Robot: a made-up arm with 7 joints.
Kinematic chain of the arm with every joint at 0, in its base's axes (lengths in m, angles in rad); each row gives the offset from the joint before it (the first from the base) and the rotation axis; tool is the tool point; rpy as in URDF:
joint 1: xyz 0 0 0.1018 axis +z
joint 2: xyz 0 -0.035 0.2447 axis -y
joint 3: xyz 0 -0.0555 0.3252 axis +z
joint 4: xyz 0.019 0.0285 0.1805 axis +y
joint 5: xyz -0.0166 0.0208 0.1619 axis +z
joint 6: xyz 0 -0.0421 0.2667 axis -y
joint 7: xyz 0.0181 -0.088 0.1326 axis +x
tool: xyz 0 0 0 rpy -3.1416 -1.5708 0
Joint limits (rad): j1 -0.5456..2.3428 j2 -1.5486..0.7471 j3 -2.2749..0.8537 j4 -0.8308..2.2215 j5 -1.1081..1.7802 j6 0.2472..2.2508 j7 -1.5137..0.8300
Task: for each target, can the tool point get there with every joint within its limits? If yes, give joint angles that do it. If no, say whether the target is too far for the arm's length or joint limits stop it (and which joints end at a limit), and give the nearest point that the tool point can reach.
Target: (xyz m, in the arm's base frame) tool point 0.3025 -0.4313 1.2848
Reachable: yes | joints 1.7908 0.5331 -0.3067 0.1290 0.4468 0.4887 0.1673
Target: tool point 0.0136 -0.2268 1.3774
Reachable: yes | joints -0.2628 0.0803 -0.1921 0.2324 0.8707 0.7464 -0.0464
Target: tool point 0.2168 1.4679 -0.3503
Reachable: no: too far | nearest point 0.1441 0.9758 0.0037 | short by 0.611 m
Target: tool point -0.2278 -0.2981 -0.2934
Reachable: no: joint limits stop it (at a limit: joint 1, joint 2, joint 5, joint 6) | nearest point -0.0172 -0.3148 -0.0744 | short by 0.304 m
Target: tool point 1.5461 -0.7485 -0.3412
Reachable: no: too far | nearest point 0.9169 -0.4439 0.0545 | short by 0.803 m
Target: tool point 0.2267 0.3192 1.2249
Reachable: yes | joints 1.6536 0.0256 -0.1480 0.6056 1.1846 1.2811 0.5348
